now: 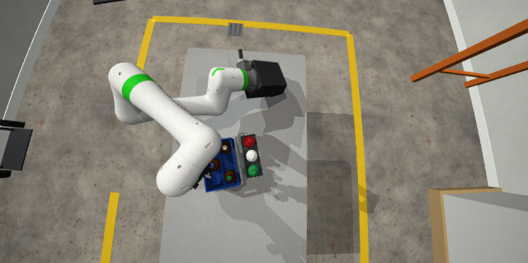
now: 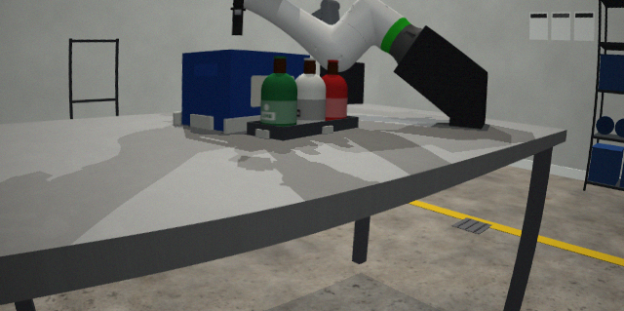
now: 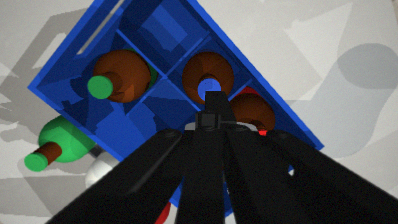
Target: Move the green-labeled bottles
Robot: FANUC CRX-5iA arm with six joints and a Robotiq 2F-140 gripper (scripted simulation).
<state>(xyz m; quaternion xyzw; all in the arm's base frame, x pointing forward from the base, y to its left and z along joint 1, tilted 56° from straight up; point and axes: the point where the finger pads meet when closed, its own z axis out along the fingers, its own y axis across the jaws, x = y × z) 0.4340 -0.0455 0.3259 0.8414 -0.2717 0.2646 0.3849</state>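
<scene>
The green-labeled bottle is 230 mm to the left of my hand, 170 mm below it and 80 mm ahead of it. Also, from my hand: blue crate: 170 mm below, 40 mm to the left; brown bottle: 170 mm below; white bottle: 230 mm to the left, 170 mm below, 10 mm behind.
</scene>
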